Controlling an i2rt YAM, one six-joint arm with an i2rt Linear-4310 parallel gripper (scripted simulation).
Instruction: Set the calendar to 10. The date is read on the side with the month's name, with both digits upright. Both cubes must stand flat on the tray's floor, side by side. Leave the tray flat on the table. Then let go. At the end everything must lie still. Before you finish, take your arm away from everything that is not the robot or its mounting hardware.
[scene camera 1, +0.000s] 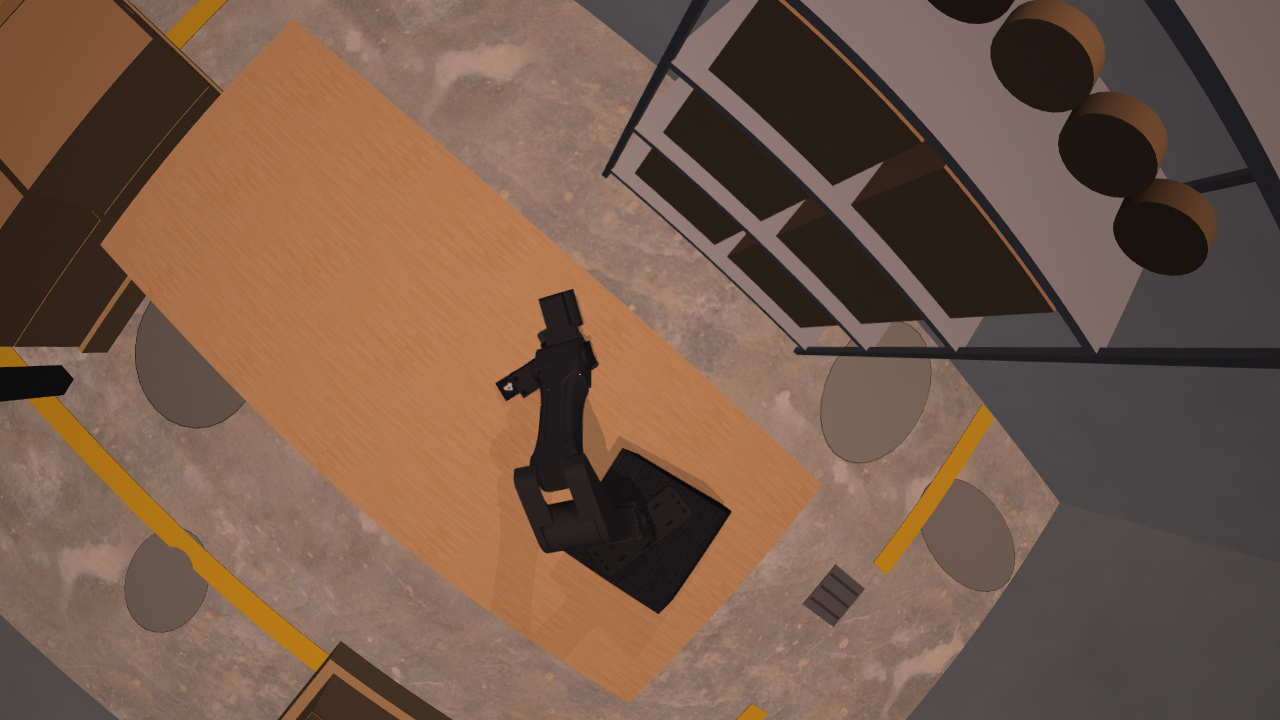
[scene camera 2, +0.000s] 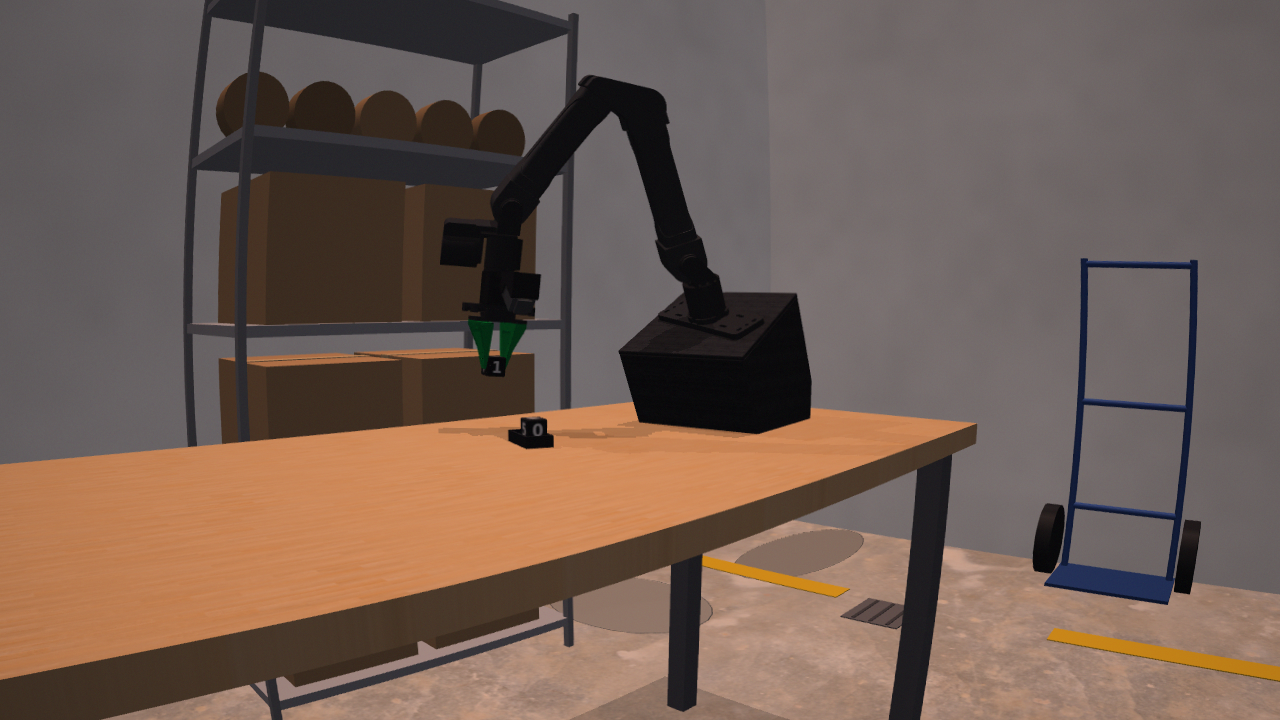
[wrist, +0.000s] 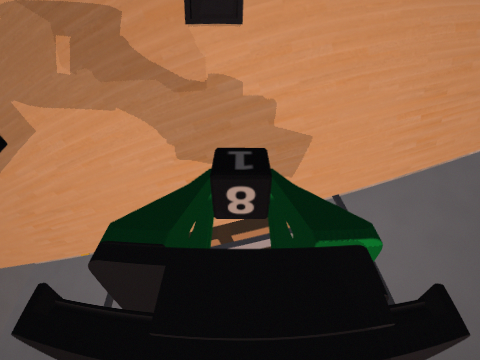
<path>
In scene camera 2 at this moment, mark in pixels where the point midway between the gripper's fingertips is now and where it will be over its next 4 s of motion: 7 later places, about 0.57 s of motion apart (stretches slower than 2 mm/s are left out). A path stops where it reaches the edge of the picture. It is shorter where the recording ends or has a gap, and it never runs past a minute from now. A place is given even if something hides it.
My gripper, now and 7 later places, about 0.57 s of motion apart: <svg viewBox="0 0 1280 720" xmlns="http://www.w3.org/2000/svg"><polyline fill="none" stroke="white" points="493,369 505,364 524,359 528,366 531,397 526,405 525,406 526,412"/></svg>
</path>
